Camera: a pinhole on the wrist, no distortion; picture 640 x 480 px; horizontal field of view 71.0 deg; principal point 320.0 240.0 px. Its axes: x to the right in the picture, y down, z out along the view. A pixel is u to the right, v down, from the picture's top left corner.
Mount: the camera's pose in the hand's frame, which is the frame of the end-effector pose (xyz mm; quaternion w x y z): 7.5 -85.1 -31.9 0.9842 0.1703 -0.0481 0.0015
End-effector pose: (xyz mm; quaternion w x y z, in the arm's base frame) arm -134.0 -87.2 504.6 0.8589 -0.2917 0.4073 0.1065
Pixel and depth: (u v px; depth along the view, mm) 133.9 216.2 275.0
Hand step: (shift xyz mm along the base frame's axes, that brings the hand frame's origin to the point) 128.7 -22.3 283.5
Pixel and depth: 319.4 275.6 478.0
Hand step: 336.4 85.0 330.1
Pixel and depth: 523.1 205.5 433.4
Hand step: 459.7 2.1 175.9
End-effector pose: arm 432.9 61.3 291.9 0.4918 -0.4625 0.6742 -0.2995
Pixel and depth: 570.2 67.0 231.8
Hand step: 229.3 -195.7 112.3
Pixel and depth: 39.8 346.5 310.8
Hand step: 307.5 166.2 94.7
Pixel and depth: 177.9 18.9 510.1
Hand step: 504.8 5.3 380.6
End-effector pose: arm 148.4 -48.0 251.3 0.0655 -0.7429 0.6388 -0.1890
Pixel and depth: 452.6 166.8 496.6
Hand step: 470.4 -108.3 -253.6
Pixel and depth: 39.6 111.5 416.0
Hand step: 382.7 296.8 -213.8
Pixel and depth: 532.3 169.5 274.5
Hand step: 296.9 -102.6 -109.0
